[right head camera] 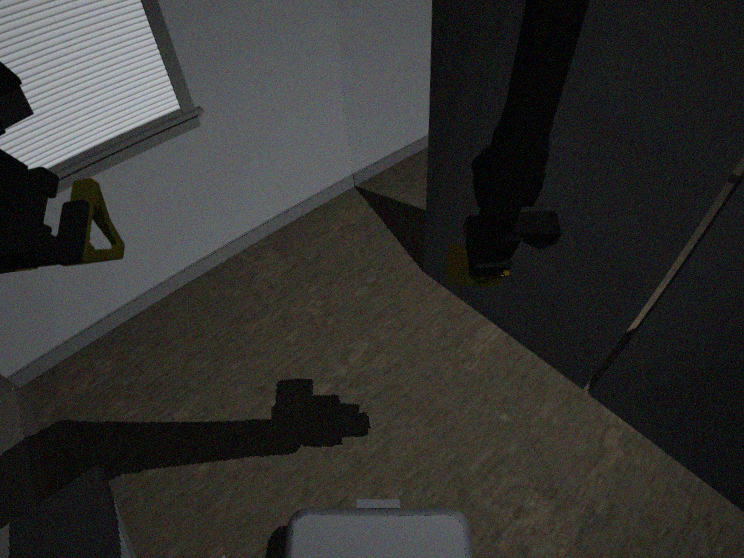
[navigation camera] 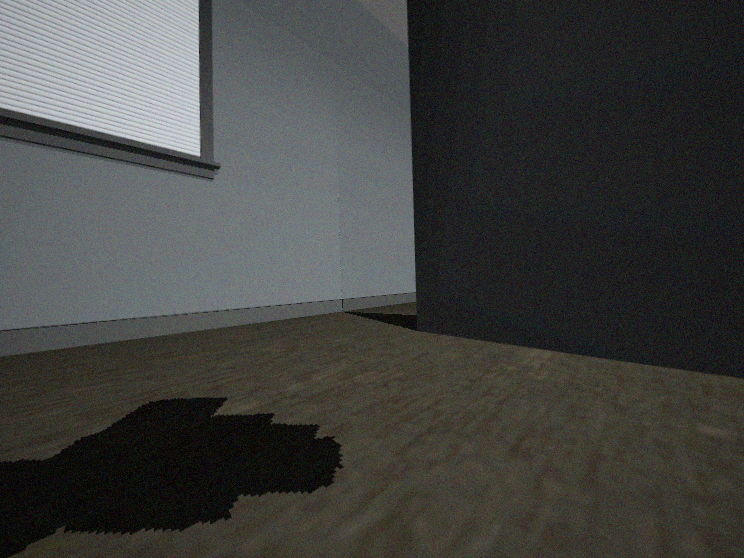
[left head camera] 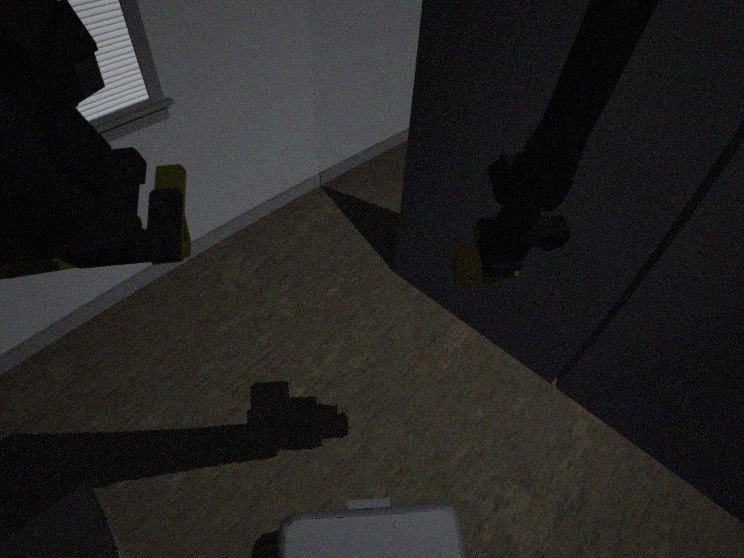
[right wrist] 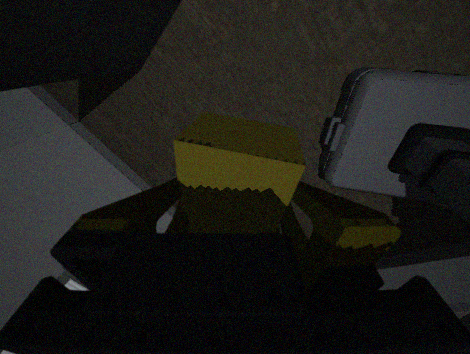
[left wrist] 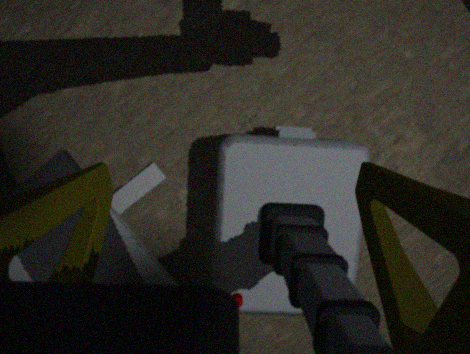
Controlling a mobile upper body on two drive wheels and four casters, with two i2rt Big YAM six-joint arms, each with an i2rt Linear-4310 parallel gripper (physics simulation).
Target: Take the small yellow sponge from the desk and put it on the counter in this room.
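Places are measured from the left arm's base along level axes (x ahead, y right, z down), in metres.
Where they show: left gripper, fingertip midpoint: [right head camera: 78, 256] [left head camera: 132, 253] [left wrist: 234, 176]; right gripper, fingertip midpoint: [right head camera: 478, 268] [left head camera: 483, 268] [right wrist: 234, 177].
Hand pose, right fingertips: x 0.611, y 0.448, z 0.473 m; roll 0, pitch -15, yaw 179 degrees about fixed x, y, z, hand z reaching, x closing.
Note:
Things, the pixels of their centre, and the offset from my right fingertips. "pt": a spot on its surface instead.
- small yellow sponge, body centre: [right wrist: 233, 196] [right head camera: 473, 265] [left head camera: 480, 266] dz -0.010, dx -0.002, dy -0.010 m
- blind-covered window, surface spot: [navigation camera: 108, 72] pt dz -0.178, dx +0.822, dy -1.270 m
- grey slab's corner, surface spot: [left head camera: 66, 522] pt dz +0.217, dx -0.396, dy -0.799 m
The small yellow sponge [left head camera: 466, 264] [right head camera: 456, 264] [right wrist: 240, 167] is a dim yellow block between the fingers of my right gripper [left head camera: 497, 273] [right head camera: 489, 273] [right wrist: 234, 177], which is shut on it. It is held in the air, in front of the large dark panel in the head views. My left gripper [left head camera: 123, 261] [right head camera: 66, 261] [left wrist: 234, 176] is open, its yellow fingers wide apart over the white base, with nothing between them. I cannot make out a counter top in any view. The desk is not clearly recognizable.
A tall dark panel [left head camera: 450, 120] [right head camera: 456, 120] [navigation camera: 570, 180] rises at the right. A pale wall [navigation camera: 288, 240] with a blind-covered window [navigation camera: 108, 72] stands at the left. A grey slab's corner [left head camera: 66, 522] [right head camera: 66, 522] shows low at left, beside my white base [left head camera: 372, 537] [right head camera: 378, 537] [left wrist: 295, 180].

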